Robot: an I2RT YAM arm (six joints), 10 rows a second.
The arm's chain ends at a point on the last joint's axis. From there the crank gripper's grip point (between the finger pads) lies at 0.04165 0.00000 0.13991 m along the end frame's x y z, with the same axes.
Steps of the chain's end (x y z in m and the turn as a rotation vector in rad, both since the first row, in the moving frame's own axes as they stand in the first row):
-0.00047, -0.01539, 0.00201, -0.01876, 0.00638, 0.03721
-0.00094, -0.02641, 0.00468, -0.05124, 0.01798, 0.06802
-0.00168, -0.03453, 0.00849, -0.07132, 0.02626, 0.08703
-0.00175, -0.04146, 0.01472, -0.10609, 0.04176, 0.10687
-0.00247, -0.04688, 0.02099, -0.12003, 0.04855, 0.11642
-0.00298, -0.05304, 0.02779, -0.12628, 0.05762, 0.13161
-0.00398, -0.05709, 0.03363, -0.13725, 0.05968, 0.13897
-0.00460, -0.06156, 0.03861, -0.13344, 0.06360, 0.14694
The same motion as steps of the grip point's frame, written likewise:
0.00034, -0.01120, 0.00170, -0.01876, 0.00638, 0.03721
0.00123, -0.01635, 0.00365, -0.05124, 0.01798, 0.06802
0.00138, -0.02084, 0.00687, -0.07132, 0.02626, 0.08703
0.00300, -0.02202, 0.01184, -0.10609, 0.04176, 0.10687
0.00298, -0.02507, 0.01752, -0.12003, 0.04855, 0.11642
0.00344, -0.02965, 0.02372, -0.12628, 0.05762, 0.13161
0.00251, -0.03186, 0.02920, -0.13725, 0.05968, 0.13897
0.00234, -0.03647, 0.03405, -0.13344, 0.06360, 0.14694

